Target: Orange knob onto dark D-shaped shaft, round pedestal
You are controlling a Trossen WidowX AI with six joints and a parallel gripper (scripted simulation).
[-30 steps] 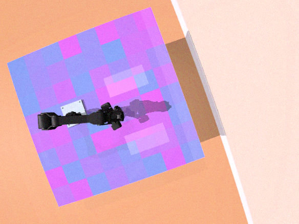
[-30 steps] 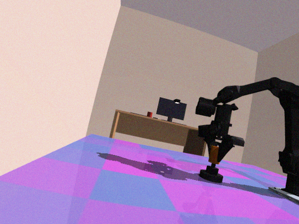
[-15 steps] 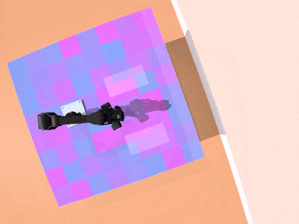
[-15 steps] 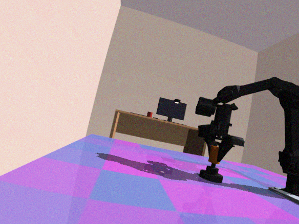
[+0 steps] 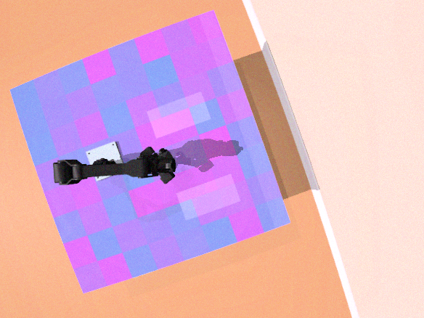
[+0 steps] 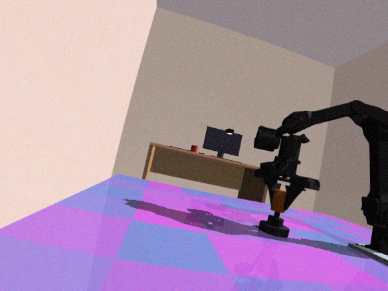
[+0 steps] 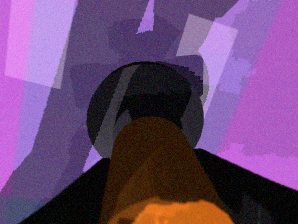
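The orange knob lies 2 cm above my gripper tip. Also, from my gripper tip: round pedestal (4 cm below).
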